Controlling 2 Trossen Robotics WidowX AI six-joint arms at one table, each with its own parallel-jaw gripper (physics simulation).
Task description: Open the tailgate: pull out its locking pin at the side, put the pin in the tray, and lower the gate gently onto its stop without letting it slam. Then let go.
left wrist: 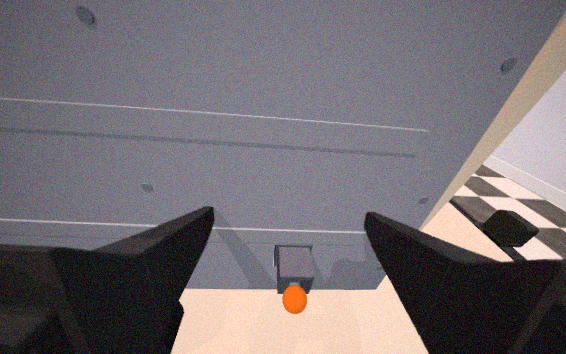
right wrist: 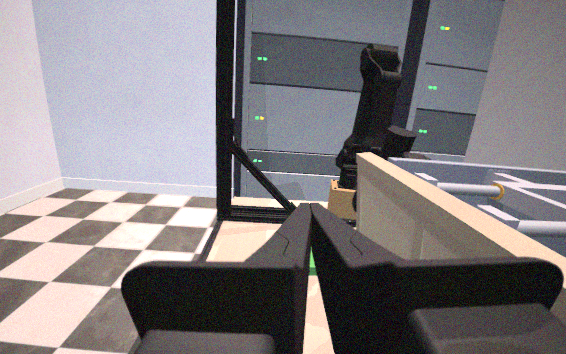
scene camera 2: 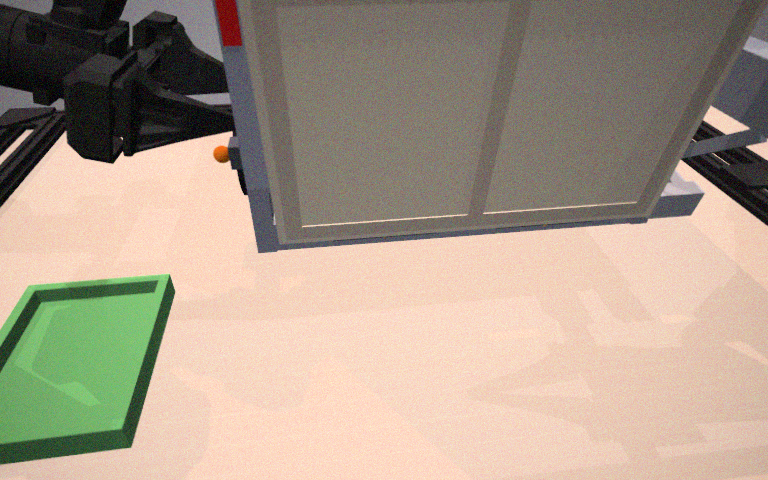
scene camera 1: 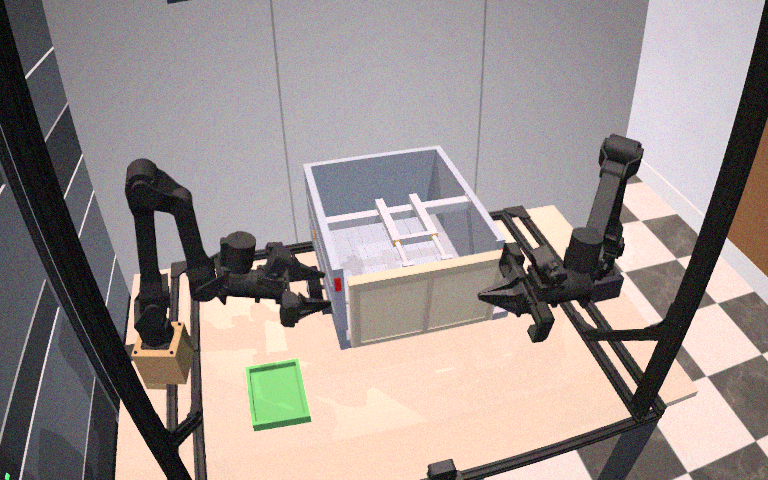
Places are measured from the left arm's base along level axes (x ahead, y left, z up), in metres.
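Where they show: left gripper, fingertip midpoint: (left wrist: 290,216) (scene camera 1: 327,289); right gripper, fingertip midpoint: (right wrist: 308,211) (scene camera 1: 478,295); left arm's base, origin of the base link: (right wrist: 347,185) (scene camera 1: 157,338).
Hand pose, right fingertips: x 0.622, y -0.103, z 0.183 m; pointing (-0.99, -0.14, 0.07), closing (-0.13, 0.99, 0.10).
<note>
Each offset is from my right fingertips to the centre of the thing. "spot": to the spot under its first point. Level surfaces: height alone.
The tan tailgate (scene camera 1: 390,311) (scene camera 2: 390,113) (right wrist: 395,215) stands upright at the front of the grey truck bed (scene camera 1: 370,186) (left wrist: 250,75). The locking pin's orange ball head {dx -0.284, dy +0.174, dz -0.175 m} (scene camera 2: 220,153) (left wrist: 295,300) sticks out of a small grey block {spot: dx -0.268, dy +0.176, dz -0.164 m} (left wrist: 296,262) low on the bed's side; the pin's shaft is mostly hidden. My left gripper (scene camera 1: 327,290) (left wrist: 290,216) is open and empty beside the bed's side wall, above the pin; in the left wrist view the ball shows lower, between the fingers. My right gripper (scene camera 1: 481,295) (right wrist: 308,211) is shut and empty, in front of the tailgate's right part. The green tray {dx -0.375, dy +0.036, dz -0.281 m} (scene camera 1: 282,423) (scene camera 2: 147,362) is empty.
The tray lies on the table {dz -0.292 m} (scene camera 1: 453,407) in front and to the left of the bed. White bars {dx -0.110, dy +0.293, dz -0.030 m} (scene camera 1: 396,210) lie inside the bed. Black frame rails (scene camera 1: 611,362) run along the table's sides, and black posts (scene camera 1: 702,226) rise at its front corners.
</note>
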